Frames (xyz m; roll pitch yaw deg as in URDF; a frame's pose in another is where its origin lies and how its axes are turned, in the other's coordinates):
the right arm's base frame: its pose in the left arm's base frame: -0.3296 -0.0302 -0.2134 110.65 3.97 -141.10
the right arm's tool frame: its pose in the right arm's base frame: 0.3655 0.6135 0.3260 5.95 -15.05 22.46
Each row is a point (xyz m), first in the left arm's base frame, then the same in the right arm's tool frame.
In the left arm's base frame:
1: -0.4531 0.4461 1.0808
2: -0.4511 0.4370 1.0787
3: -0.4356 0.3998 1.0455
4: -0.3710 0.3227 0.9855
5: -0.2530 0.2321 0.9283
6: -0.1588 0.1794 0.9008
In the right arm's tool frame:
1: -0.4067 0.9027 -0.3557
2: -0.4064 0.8960 -0.3626
3: -0.4170 0.8481 -0.3806
4: -0.4677 0.7567 -0.4333
5: -0.5643 0.6608 -0.5162
6: -0.6434 0.6101 -0.5760

